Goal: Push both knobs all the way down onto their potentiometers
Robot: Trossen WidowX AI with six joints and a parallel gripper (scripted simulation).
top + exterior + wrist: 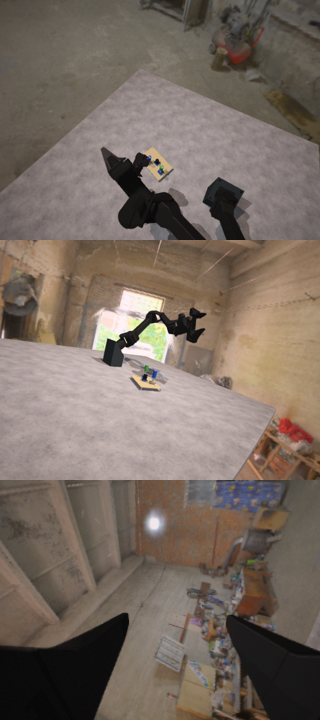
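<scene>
My gripper tip is 31 cm above the potentiometer, 16 cm past it and 15 cm to the left of it. Round my gripper tip: blue knob (30 cm below, 17 cm to the right, 9 cm behind).
</scene>
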